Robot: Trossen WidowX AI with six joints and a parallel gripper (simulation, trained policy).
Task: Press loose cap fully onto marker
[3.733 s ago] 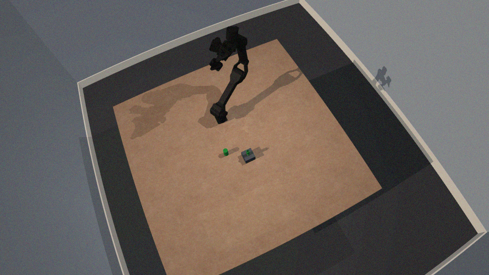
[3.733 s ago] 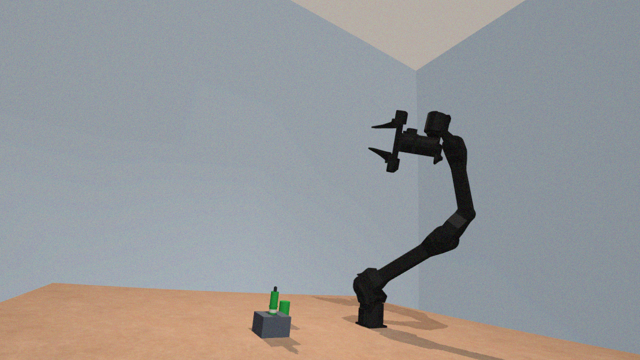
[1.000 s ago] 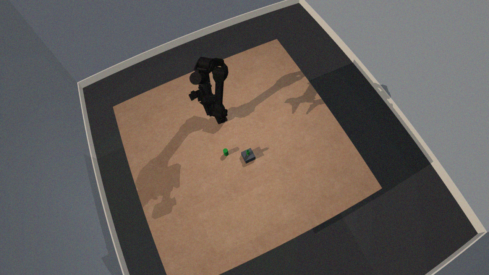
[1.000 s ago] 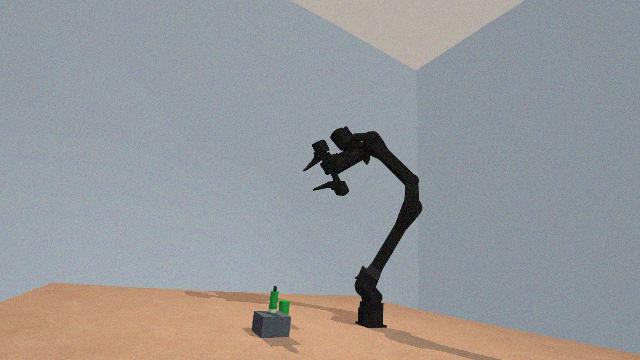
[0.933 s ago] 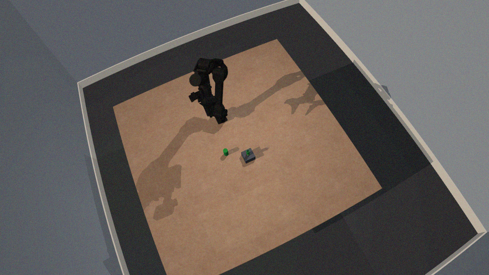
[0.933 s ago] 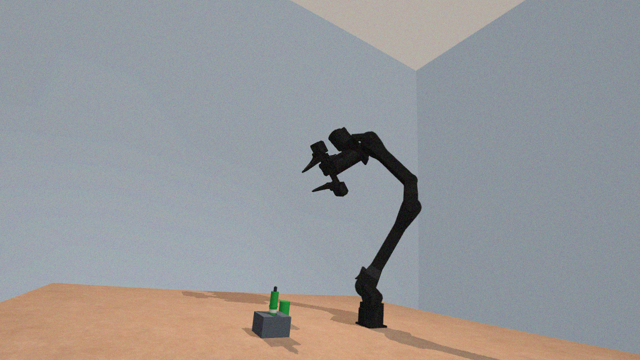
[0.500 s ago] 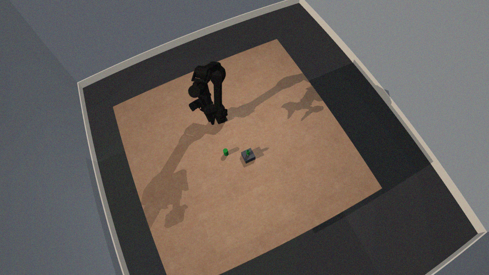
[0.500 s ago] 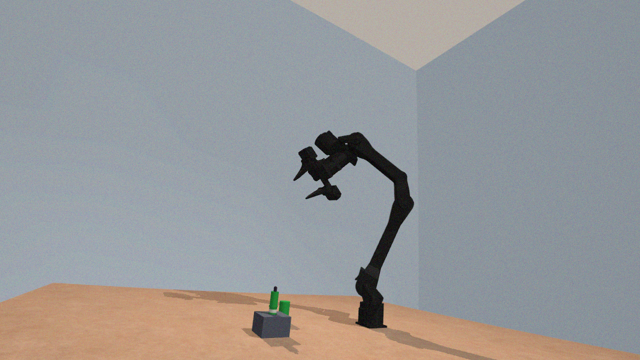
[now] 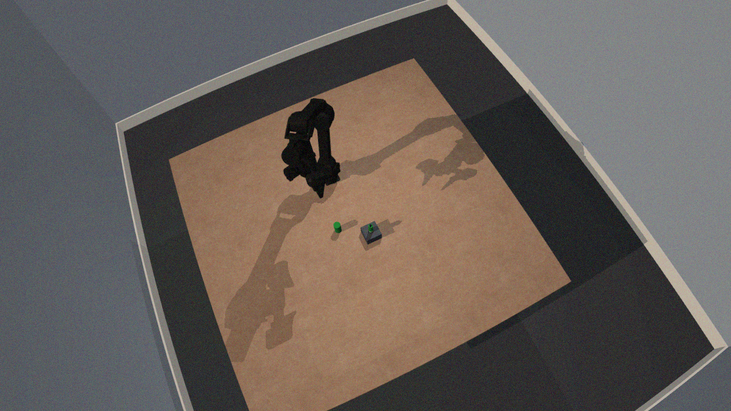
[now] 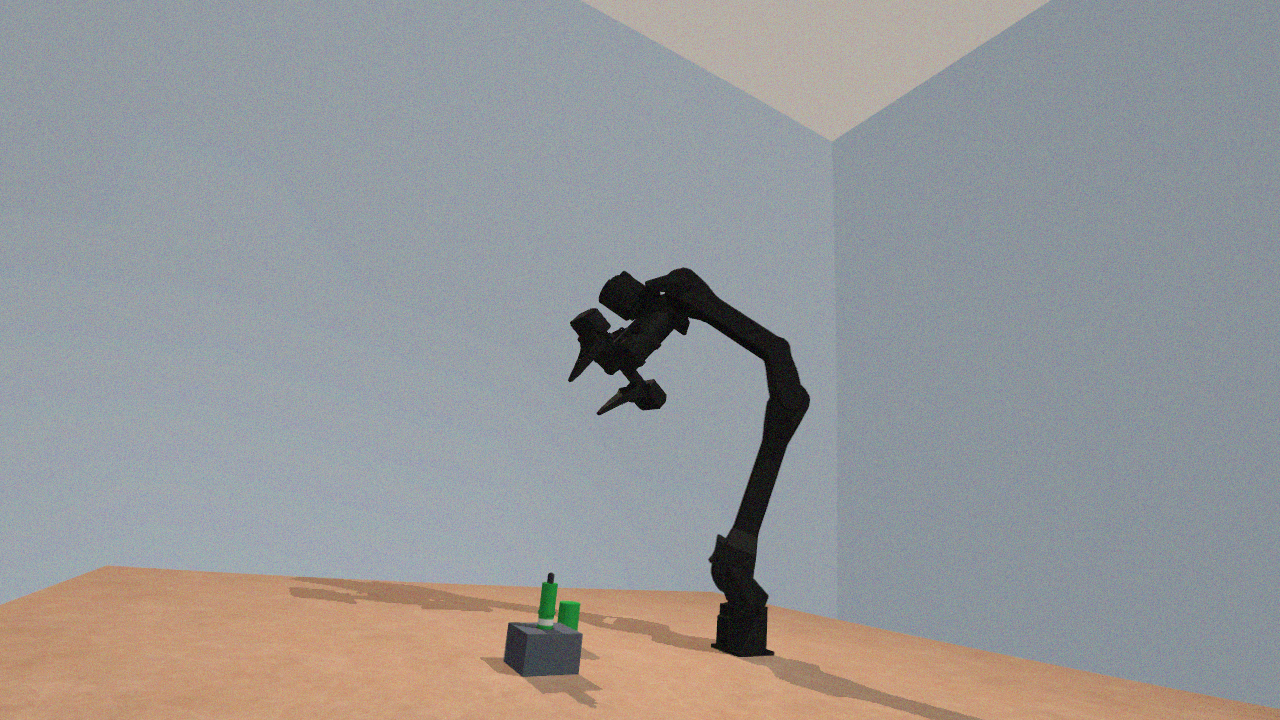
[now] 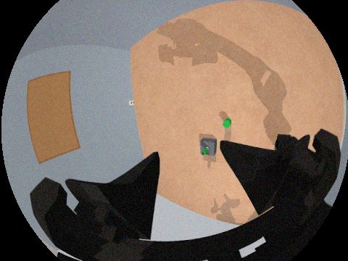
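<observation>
Right now my gripper tip is 30 mm to the right of the green cap and 310 mm above it. From my gripper tip the other things lie so: green marker (80 mm ahead, 140 mm to the left, 260 mm below); then grey holder block (80 mm ahead, 140 mm to the left, 310 mm below).
</observation>
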